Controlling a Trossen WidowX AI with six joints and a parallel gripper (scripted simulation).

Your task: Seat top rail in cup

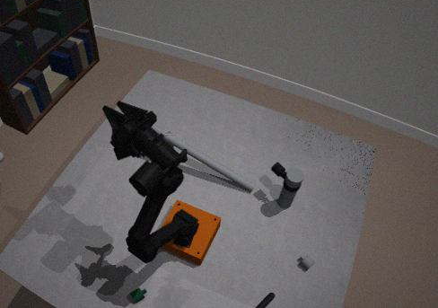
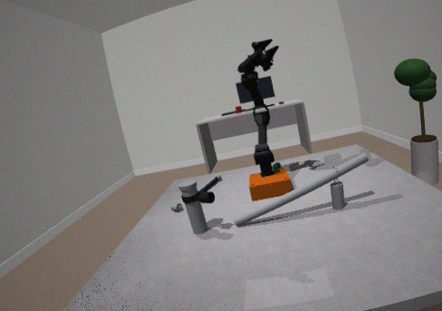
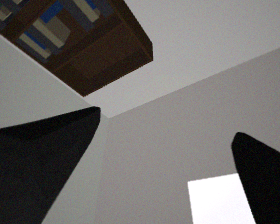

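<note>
The rail-end cup lies 33 cm ahead of my gripper tip, 46 cm to the right of it and 54 cm below it. From my gripper tip the other things lie so: small post: 38 cm ahead, 2 cm to the left, 59 cm below; green object: 25 cm behind, 8 cm to the right, 67 cm below.
</note>
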